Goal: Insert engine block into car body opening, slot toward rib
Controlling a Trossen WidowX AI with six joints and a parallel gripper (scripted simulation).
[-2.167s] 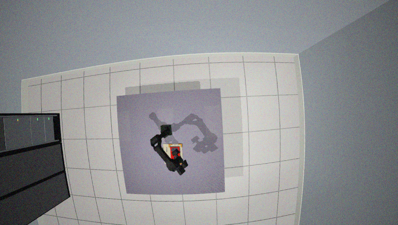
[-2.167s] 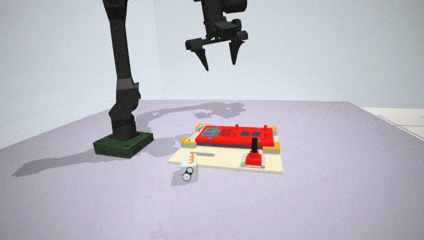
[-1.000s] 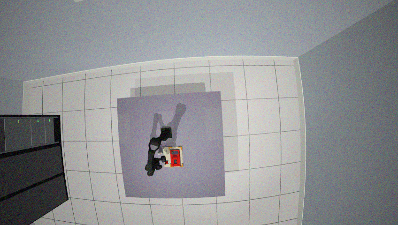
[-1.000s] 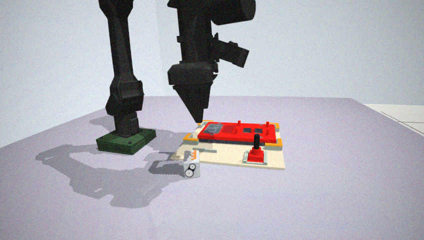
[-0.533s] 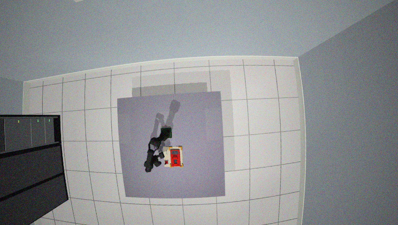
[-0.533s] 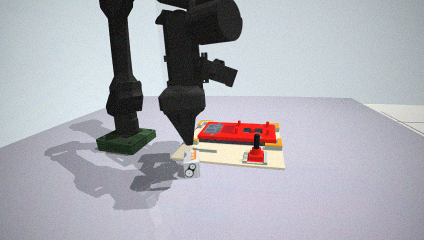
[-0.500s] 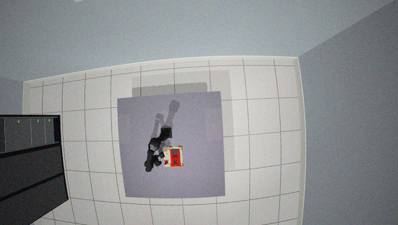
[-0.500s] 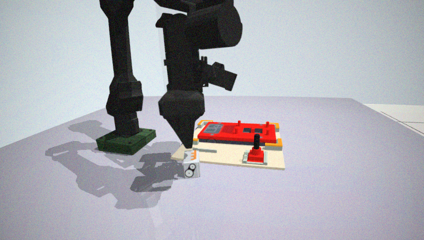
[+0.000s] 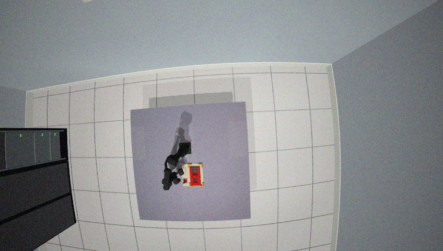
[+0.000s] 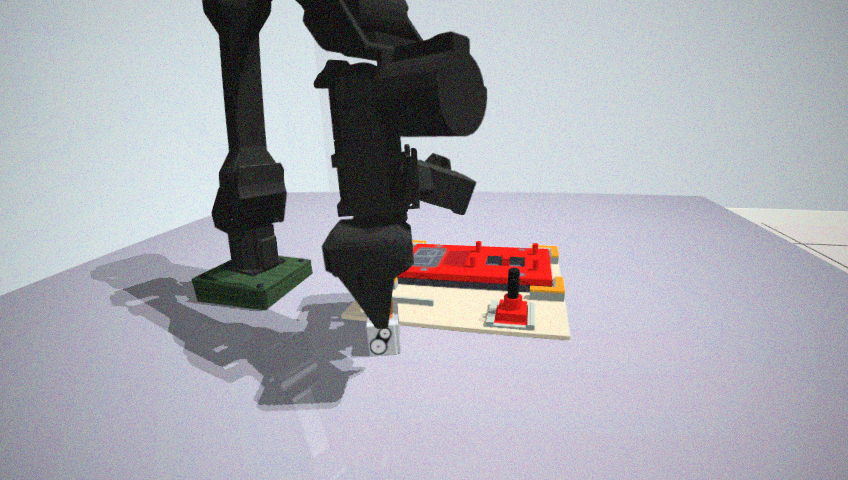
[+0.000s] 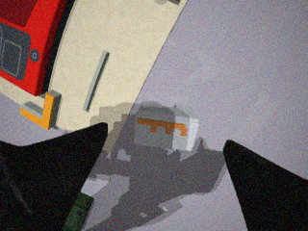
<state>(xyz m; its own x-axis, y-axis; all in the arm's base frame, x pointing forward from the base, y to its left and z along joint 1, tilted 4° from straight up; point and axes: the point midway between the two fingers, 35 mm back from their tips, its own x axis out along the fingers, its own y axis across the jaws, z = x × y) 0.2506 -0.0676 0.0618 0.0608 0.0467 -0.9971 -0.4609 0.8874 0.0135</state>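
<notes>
My gripper tip is 30 mm above the engine block. The rest, counted from my gripper tip: black upright peg (110 mm ahead, 80 mm to the left, 10 mm below).
</notes>
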